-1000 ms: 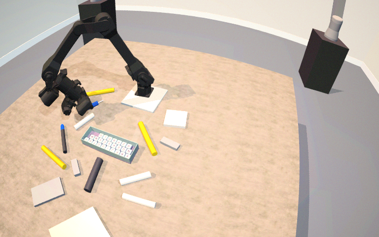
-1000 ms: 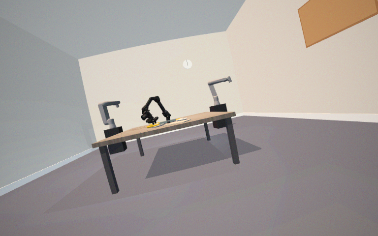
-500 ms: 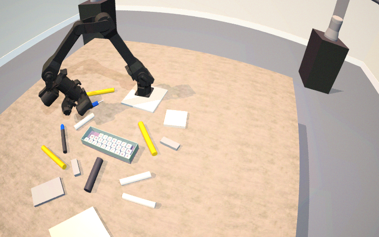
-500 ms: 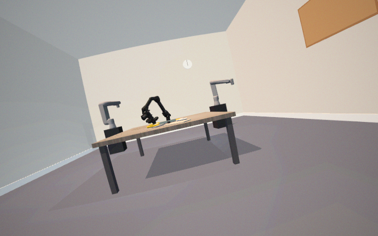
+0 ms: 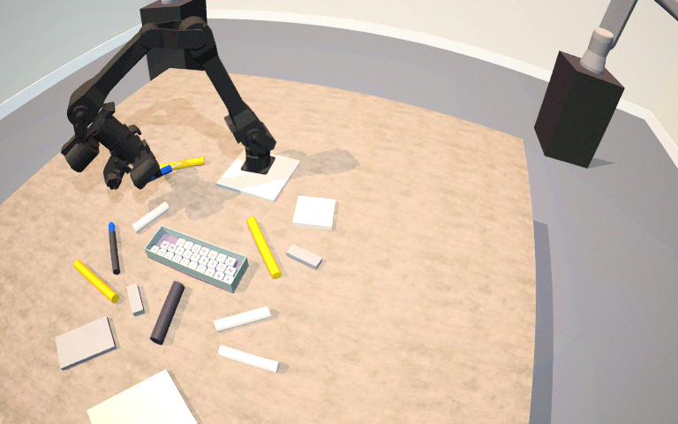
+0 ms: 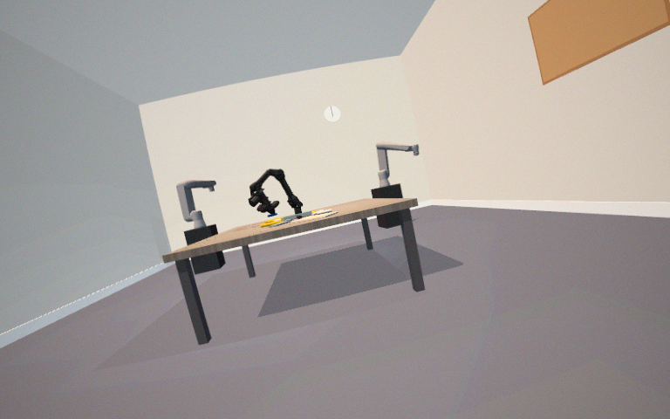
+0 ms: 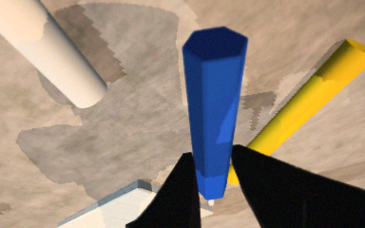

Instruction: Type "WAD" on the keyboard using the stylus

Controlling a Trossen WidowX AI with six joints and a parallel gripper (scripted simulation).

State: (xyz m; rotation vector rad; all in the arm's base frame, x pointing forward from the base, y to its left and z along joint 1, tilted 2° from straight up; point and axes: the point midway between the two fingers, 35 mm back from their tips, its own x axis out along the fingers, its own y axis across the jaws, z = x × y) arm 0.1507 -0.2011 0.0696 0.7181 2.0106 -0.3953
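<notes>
My gripper tip is 1 cm past the blue stylus and 1 cm to the right of it. Also, from my gripper tip: W key 15 cm ahead, 9 cm to the left, 4 cm below; then yellow cylinder 8 cm behind, 2 cm to the right, 5 cm below.
</notes>
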